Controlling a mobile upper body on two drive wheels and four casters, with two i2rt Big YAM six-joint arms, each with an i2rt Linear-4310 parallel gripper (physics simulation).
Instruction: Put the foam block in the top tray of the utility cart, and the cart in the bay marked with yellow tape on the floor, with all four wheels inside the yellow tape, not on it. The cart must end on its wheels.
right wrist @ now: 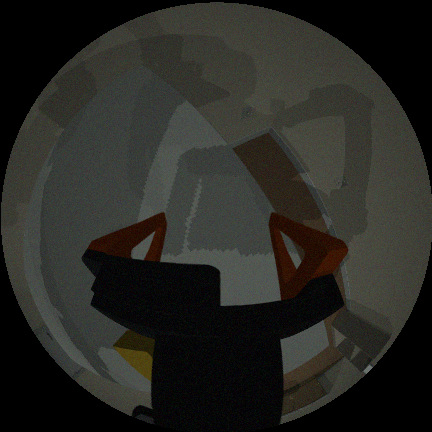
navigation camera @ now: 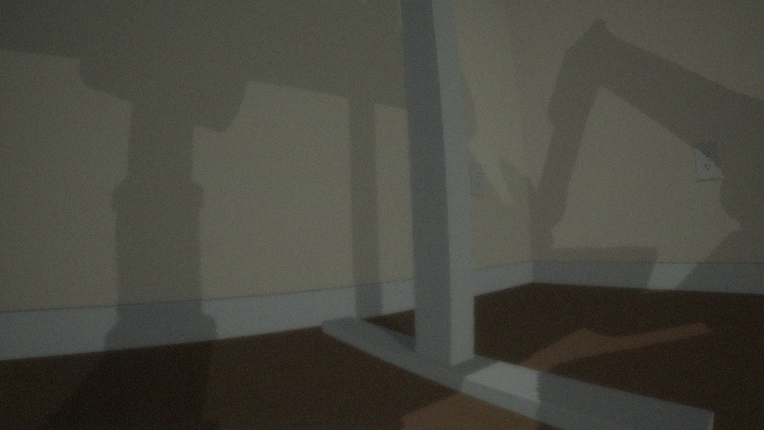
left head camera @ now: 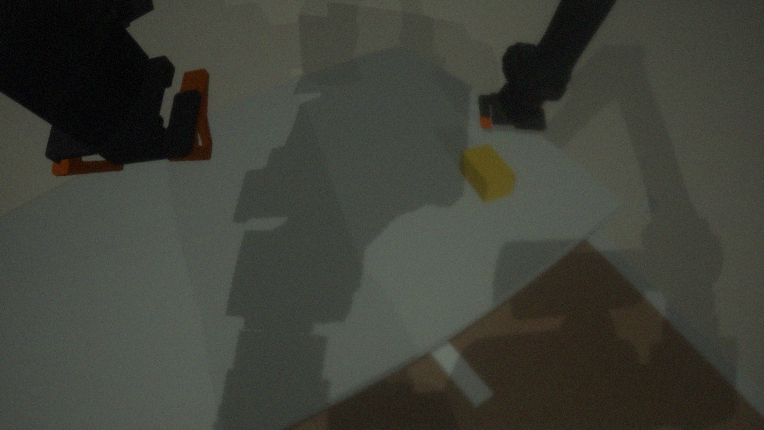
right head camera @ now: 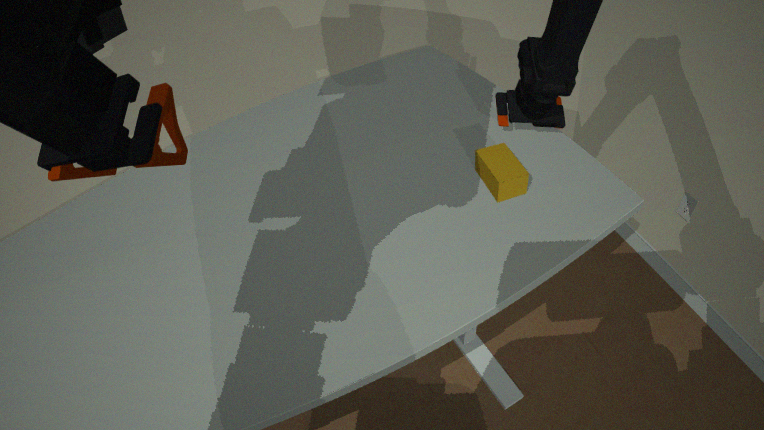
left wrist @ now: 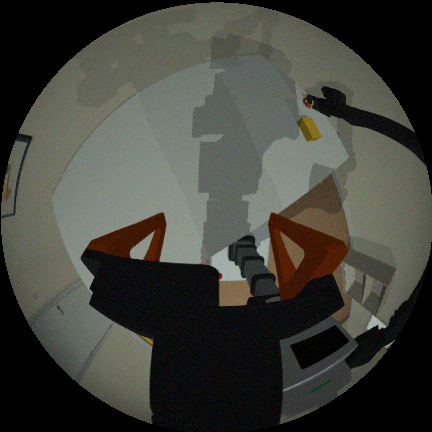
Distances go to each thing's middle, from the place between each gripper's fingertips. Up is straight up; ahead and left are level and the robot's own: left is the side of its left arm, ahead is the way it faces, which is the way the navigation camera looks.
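Seen from my left hand, the yellow foam block (right head camera: 505, 177) is 360 mm to the right and 320 mm ahead, and it is 310 mm below.
The block is 8 cm to the left of my right hand and 19 cm behind it, and 2 cm above it. Going by its middle, the yellow foam block is nearer to my right hand than to my left hand.
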